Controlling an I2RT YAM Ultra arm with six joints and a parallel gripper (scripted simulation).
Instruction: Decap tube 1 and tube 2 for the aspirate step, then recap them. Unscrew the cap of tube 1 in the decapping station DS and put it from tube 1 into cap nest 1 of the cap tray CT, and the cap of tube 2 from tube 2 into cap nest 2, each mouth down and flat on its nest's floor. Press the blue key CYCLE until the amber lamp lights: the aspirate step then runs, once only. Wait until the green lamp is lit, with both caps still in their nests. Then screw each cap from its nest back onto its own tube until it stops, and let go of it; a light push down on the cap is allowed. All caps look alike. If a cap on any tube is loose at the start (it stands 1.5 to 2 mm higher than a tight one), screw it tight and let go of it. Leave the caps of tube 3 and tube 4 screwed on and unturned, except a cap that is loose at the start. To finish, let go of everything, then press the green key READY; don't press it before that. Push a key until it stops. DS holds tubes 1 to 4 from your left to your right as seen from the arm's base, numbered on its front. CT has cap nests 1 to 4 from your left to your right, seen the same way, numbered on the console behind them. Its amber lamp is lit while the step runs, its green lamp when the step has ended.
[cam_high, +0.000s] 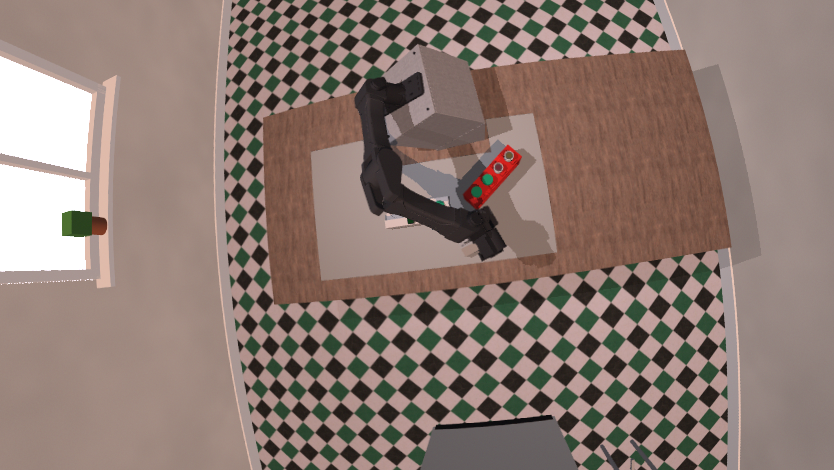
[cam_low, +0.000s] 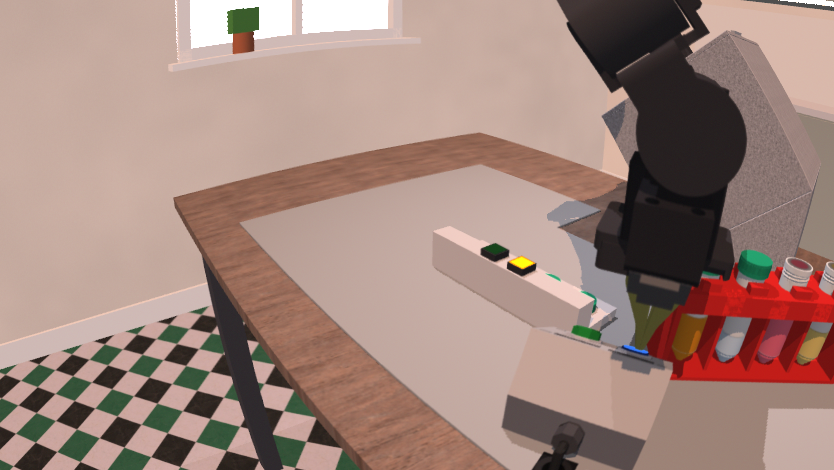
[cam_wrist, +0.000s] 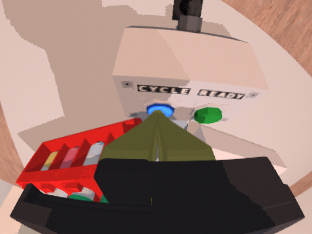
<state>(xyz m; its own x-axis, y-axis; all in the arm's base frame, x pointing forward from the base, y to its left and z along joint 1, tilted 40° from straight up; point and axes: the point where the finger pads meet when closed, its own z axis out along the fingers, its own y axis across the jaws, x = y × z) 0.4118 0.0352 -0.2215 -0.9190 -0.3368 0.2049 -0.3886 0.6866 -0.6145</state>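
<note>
Now: the blue key 1 cm below my hand. Round my hand: key box: 3 cm ahead, 2 cm to the right, 2 cm below; then green key: 2 cm ahead, 4 cm to the right, 1 cm below.
</note>
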